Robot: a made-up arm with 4 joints.
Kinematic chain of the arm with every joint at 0, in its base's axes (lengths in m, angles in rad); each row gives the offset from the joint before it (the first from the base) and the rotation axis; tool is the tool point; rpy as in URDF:
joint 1: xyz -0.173 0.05 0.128 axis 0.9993 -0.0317 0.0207
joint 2: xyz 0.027 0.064 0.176 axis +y
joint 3: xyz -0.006 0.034 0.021 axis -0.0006 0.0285 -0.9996
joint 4: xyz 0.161 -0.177 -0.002 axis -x
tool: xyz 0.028 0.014 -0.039 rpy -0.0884 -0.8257 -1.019
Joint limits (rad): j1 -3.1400..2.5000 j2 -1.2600..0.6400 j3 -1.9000..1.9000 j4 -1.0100..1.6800
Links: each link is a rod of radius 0.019 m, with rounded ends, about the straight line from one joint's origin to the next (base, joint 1, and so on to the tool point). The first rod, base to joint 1, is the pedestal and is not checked.
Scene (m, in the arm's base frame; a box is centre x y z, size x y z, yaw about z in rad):
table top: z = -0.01
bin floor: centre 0.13 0.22 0 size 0.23 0.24 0.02 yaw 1.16
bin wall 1: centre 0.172 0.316 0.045 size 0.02 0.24 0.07 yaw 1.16
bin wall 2: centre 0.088 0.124 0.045 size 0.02 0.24 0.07 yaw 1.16
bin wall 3: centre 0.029 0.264 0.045 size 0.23 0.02 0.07 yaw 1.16
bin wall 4: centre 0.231 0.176 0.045 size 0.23 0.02 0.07 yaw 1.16
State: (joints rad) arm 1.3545 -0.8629 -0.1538 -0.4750
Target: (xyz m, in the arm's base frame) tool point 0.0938 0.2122 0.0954
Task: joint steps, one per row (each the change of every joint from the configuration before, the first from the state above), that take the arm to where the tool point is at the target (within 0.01 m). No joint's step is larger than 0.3 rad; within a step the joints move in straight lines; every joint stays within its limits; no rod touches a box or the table.
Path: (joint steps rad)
1: -0.2758 0.1347 -0.0884 0.0726
2: -0.2758 0.1346 -0.0883 0.0726
3: -0.2758 0.1347 -0.0884 0.0726
4: -0.2758 0.1346 -0.0884 0.0726
5: -0.2758 0.1347 -0.0883 0.0726
6: -0.2759 0.1347 -0.0884 0.0726
7: -0.2758 0.1346 -0.0884 0.0726
8: -0.2758 0.1347 -0.0883 0.0726

